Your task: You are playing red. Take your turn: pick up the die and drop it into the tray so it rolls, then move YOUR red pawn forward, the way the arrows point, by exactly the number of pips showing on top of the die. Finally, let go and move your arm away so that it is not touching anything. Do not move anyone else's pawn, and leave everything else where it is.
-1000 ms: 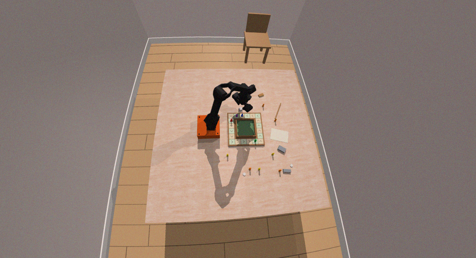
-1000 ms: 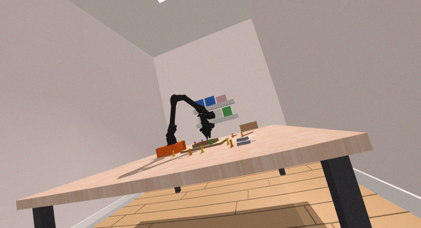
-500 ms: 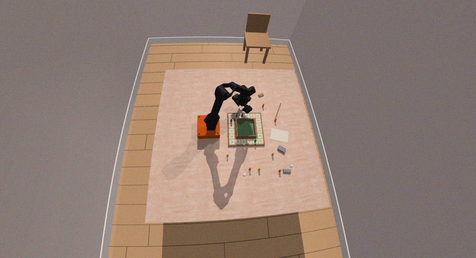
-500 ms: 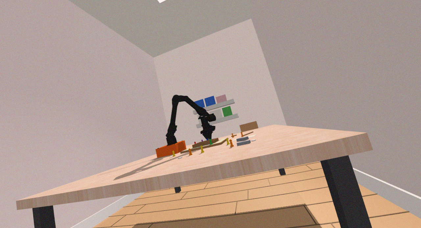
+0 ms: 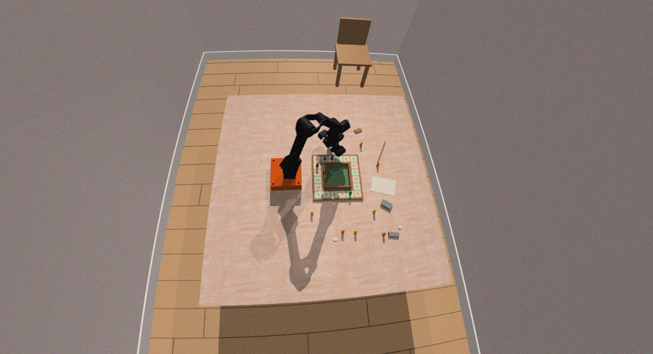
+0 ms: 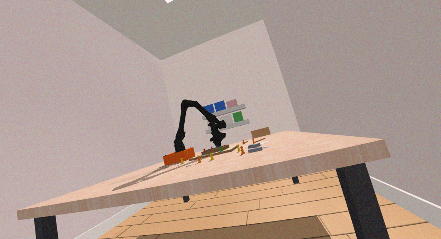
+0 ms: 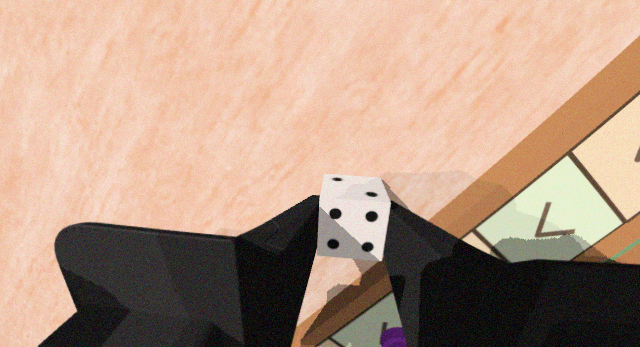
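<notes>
The red pawn lies 80 mm behind my gripper tip, 110 mm to the right of it and 20 mm above it. The rest, counted from my gripper tip: white die right at my gripper tip; then blue pawn 10 mm ahead, 60 mm to the right, 20 mm above; then purple pawn 30 mm behind, 70 mm to the right, 20 mm above.
</notes>
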